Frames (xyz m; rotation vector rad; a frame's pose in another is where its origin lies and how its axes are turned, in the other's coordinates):
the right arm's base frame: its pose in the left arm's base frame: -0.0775 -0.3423 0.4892 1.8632 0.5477 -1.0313
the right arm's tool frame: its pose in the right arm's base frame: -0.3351 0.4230 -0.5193 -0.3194 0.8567 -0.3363
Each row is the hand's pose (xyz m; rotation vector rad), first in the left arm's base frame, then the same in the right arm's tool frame.
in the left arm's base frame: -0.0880 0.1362 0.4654 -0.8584 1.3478 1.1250
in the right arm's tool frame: 0.4019 -0.6026 0.2305 -2.4118 0.5579 -1.1135
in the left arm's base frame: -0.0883 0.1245 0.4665 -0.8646 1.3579 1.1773
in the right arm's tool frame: 0.3922 -0.6013 0.2370 -2.4172 0.6252 -1.1045
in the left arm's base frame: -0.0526 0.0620 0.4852 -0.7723 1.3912 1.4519
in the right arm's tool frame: 0.3460 -0.5553 0.2727 -2.3830 0.9444 -0.9425
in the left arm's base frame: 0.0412 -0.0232 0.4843 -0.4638 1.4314 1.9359
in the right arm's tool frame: 0.3126 -0.4626 0.3525 -2.1686 1.4636 -0.5641
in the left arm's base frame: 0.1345 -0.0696 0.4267 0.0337 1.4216 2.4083
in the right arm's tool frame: 0.3399 -0.3976 0.4484 -1.7589 1.8985 -0.1074
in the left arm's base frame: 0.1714 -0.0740 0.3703 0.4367 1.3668 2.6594
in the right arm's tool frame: 0.3799 -0.3871 0.5018 -1.4250 2.0889 0.1899
